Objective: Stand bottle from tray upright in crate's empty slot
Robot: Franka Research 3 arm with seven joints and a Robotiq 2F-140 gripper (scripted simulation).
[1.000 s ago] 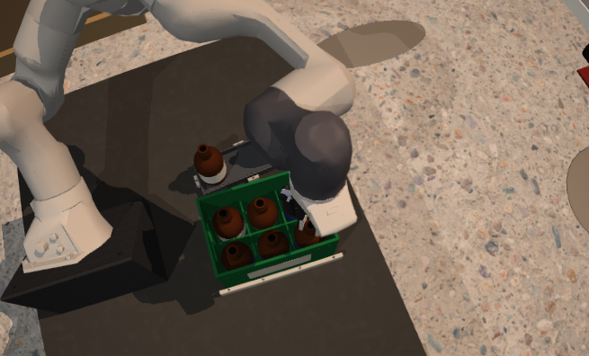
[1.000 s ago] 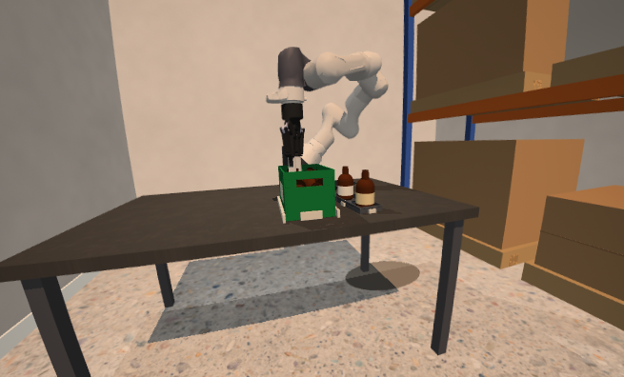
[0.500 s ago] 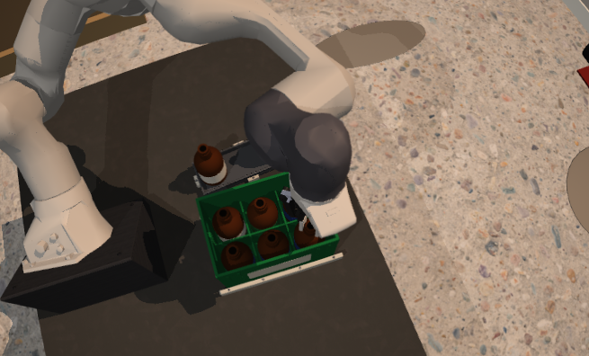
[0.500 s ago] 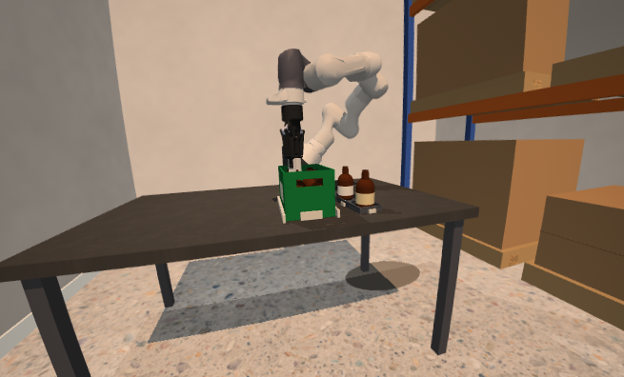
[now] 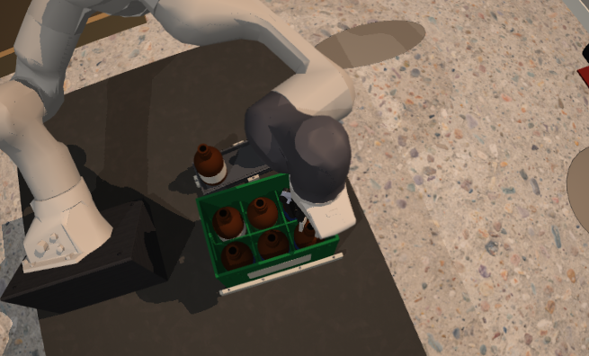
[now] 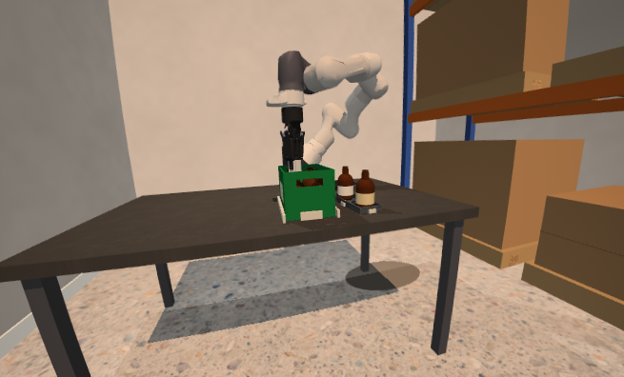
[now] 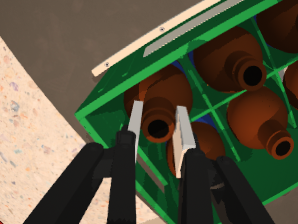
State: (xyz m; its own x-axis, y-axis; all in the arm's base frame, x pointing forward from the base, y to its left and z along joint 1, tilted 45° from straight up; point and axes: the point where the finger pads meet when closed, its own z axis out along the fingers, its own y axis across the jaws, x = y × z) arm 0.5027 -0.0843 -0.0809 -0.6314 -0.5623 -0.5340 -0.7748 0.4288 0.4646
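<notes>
Now: the green crate 90 mm behind my hand, 40 mm to the left of it and 100 mm below it. The rest, counted from my hand: dark tray (90 mm behind, 270 mm to the left, 170 mm below).
</notes>
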